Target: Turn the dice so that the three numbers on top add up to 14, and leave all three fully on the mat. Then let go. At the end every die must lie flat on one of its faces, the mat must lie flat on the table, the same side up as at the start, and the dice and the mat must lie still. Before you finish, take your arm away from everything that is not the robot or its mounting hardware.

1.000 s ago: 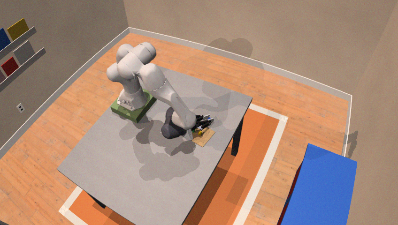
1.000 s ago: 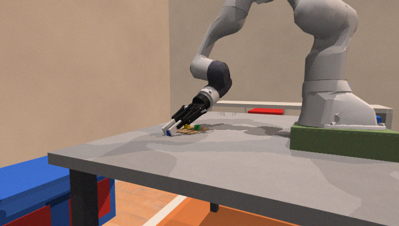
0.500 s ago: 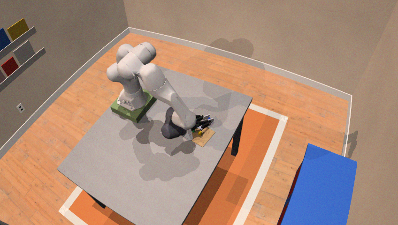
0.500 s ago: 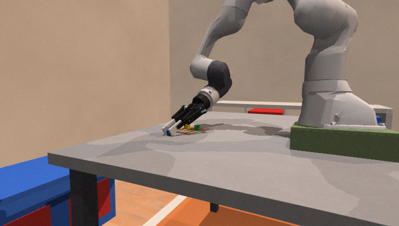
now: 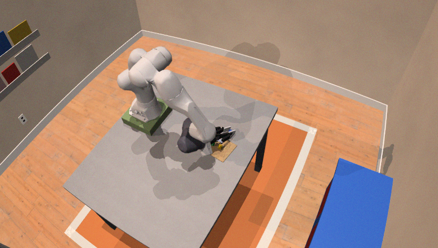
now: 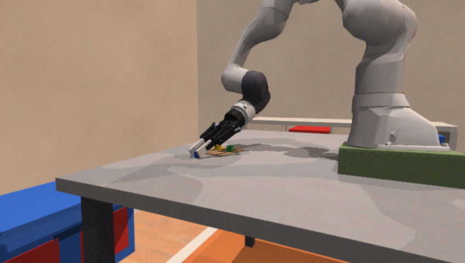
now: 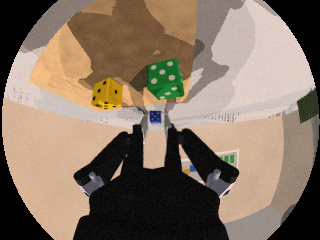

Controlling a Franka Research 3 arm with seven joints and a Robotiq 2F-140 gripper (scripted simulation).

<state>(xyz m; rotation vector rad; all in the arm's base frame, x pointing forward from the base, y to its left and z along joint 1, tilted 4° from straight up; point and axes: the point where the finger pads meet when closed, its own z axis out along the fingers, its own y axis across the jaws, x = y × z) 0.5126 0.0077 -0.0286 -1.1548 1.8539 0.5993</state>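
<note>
Now: hand 10 mm short of the blue die, 10 mm to the right of it and 20 mm above it. From my hand the other things lie so: tan mat: 20 mm behind, 110 mm to the right, 30 mm below; then yellow die: 20 mm behind, 110 mm to the right, 20 mm below; then green die: 70 mm behind, 100 mm to the right, 20 mm below.
</note>
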